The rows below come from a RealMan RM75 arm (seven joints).
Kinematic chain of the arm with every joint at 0, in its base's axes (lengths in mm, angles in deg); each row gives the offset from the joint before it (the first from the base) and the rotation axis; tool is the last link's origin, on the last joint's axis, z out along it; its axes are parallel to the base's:
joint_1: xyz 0 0 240.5 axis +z
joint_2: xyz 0 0 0 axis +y
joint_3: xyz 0 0 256 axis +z
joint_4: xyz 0 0 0 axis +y
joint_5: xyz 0 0 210 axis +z
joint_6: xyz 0 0 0 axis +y
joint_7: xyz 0 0 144 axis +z
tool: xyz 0 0 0
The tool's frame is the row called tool.
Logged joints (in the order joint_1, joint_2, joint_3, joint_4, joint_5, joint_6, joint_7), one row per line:
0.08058 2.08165 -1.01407 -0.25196 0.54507 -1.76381 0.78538
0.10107 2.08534 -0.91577 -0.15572 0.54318 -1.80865 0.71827
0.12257 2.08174 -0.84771 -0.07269 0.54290 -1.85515 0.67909
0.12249 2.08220 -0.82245 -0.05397 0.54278 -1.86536 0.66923
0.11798 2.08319 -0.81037 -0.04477 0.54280 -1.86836 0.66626
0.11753 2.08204 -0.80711 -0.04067 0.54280 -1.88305 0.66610
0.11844 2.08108 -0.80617 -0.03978 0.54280 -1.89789 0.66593
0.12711 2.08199 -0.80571 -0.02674 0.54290 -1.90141 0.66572
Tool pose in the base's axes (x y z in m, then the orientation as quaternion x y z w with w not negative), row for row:
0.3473 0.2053 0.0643 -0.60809 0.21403 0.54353 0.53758
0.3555 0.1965 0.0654 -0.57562 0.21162 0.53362 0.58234
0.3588 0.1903 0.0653 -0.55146 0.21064 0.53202 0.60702
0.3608 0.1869 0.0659 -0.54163 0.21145 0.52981 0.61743
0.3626 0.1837 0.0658 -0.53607 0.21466 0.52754 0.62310
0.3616 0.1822 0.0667 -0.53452 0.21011 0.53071 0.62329
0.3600 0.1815 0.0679 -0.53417 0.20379 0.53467 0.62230
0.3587 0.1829 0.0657 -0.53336 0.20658 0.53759 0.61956
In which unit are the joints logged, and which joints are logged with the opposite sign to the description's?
The joints are logged in radians. Opposite sign: joint_5.
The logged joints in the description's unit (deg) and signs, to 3 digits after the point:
4.617 119.270 -58.102 -14.436 -31.230 -101.059 44.999
5.791 119.481 -52.470 -8.922 -31.122 -103.628 41.154
7.023 119.275 -48.570 -4.165 -31.106 -106.292 38.909
7.018 119.301 -47.123 -3.092 -31.099 -106.877 38.344
6.760 119.358 -46.431 -2.565 -31.100 -107.049 38.174
6.734 119.292 -46.244 -2.330 -31.100 -107.891 38.165
6.786 119.237 -46.190 -2.279 -31.100 -108.741 38.155
7.283 119.289 -46.164 -1.532 -31.106 -108.943 38.143

